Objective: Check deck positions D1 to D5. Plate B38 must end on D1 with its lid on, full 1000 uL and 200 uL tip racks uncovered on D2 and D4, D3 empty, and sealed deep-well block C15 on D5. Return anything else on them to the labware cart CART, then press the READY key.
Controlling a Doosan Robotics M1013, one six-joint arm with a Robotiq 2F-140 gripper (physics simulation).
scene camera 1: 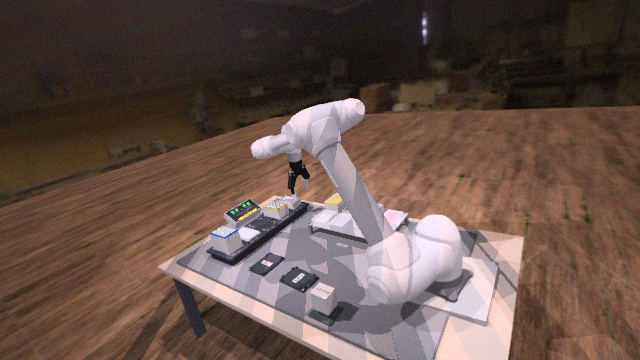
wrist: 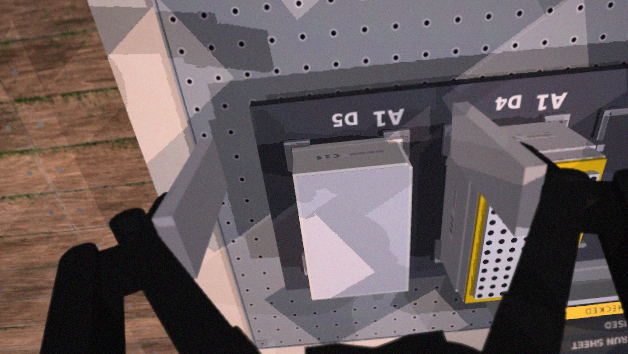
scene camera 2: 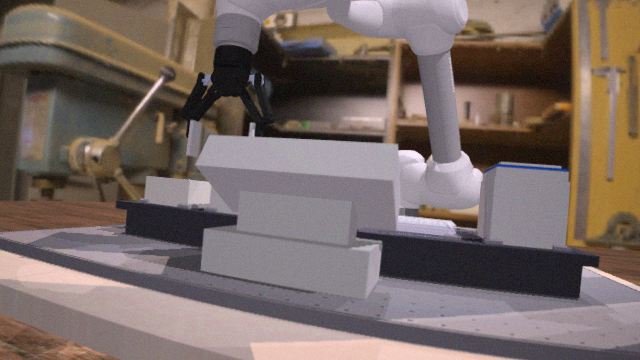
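My gripper is open and empty above D5, its fingers on either side of the pale block there. The block's top is a smooth pale surface; its small side marking is hard to read. A yellow-edged tip rack sits uncovered on D4, partly behind a finger in the wrist view. A blue-edged rack stands at the deck's near end in scene camera 1, beside a flat white plate; labels there are unreadable.
A console with green marks and a yellow bar stands behind the deck. The low white cart, partly behind the arm, bears a yellow-topped box and pale items. Two black pads and a white box are nearer.
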